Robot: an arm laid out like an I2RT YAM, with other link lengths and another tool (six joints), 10 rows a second.
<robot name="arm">
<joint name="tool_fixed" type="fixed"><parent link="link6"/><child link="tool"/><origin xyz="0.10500 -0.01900 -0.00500" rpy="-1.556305 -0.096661 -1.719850"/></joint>
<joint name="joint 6" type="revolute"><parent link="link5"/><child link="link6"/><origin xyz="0.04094 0.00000 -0.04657" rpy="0.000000 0.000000 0.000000"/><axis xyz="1 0 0"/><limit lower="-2.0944" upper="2.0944"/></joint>
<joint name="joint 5" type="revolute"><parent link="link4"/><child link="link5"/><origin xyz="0.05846 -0.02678 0.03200" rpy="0.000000 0.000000 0.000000"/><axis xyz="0 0 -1"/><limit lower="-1.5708" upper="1.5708"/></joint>
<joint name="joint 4" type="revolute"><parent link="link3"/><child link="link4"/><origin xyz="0.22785 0.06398 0.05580" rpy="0.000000 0.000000 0.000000"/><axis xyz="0 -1 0"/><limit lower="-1.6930" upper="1.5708"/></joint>
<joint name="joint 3" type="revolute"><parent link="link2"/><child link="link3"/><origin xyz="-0.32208 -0.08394 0.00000" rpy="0.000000 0.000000 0.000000"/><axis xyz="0 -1 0"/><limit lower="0.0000" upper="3.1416"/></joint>
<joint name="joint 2" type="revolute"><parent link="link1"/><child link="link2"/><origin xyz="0.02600 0.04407 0.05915" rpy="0.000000 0.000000 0.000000"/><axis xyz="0 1 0"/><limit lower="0.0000" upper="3.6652"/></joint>
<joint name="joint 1" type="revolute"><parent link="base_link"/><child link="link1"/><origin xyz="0.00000 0.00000 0.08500" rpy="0.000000 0.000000 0.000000"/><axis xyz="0 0 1"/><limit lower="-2.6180" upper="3.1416"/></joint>
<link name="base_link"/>
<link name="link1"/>
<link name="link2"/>
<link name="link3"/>
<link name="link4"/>
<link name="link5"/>
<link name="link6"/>
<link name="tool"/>
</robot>
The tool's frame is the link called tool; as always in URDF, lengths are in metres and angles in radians.
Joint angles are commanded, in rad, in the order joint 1, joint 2, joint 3, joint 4, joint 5, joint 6. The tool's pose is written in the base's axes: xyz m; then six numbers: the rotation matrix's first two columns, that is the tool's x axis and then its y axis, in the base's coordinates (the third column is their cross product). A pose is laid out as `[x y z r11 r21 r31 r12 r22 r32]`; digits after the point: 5 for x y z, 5 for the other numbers.
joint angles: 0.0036, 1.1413, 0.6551, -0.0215, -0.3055, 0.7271
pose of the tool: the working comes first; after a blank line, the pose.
Where each joint sits with the arm in this pose, in the base's axes (m; each line is computed from the numbers above, not from the rounded line before):
joint 1: 0.0000 0.0000 0.0850
joint 2: 0.0258 0.0442 0.1442
joint 3: -0.1080 -0.0403 0.4370
joint 4: 0.1193 0.0245 0.3798
joint 5: 0.1861 -0.0020 0.3794
joint 6: 0.1975 0.0104 0.3197
the tool: 0.2798 0.0319 0.2551

[0.27982 0.03186 0.25513 -0.19317 -0.80766 -0.55711 -0.54975 0.55940 -0.62036]
